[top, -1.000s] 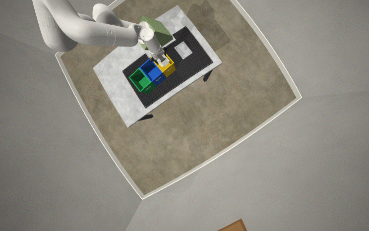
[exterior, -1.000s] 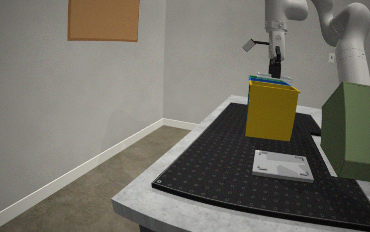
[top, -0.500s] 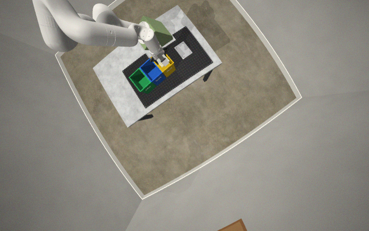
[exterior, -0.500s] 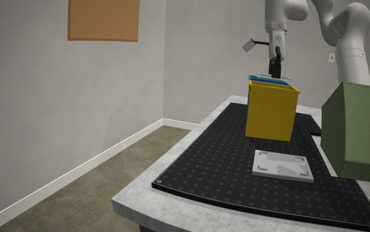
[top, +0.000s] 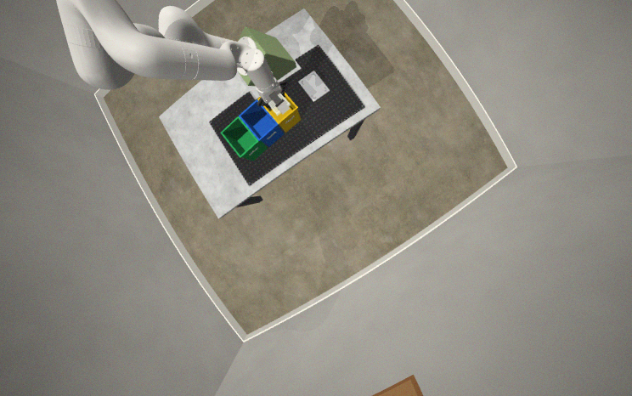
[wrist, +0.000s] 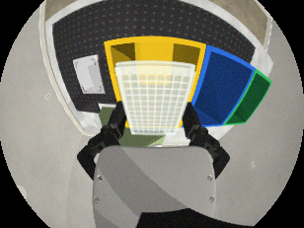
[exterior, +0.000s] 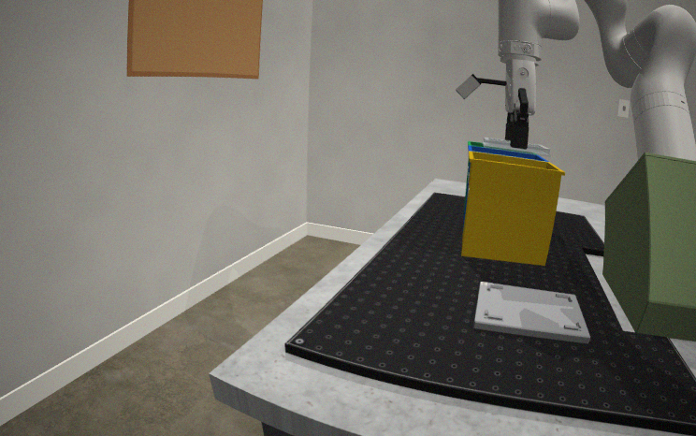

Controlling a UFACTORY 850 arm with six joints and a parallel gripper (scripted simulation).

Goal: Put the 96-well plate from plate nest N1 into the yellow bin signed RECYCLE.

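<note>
Now: the yellow bin 130 mm below my hand. Also, from my hand: blue bin (10 mm ahead, 130 mm to the right, 130 mm below); green bin (20 mm ahead, 260 mm to the right, 130 mm below); 96-well plate (10 mm below).
</note>
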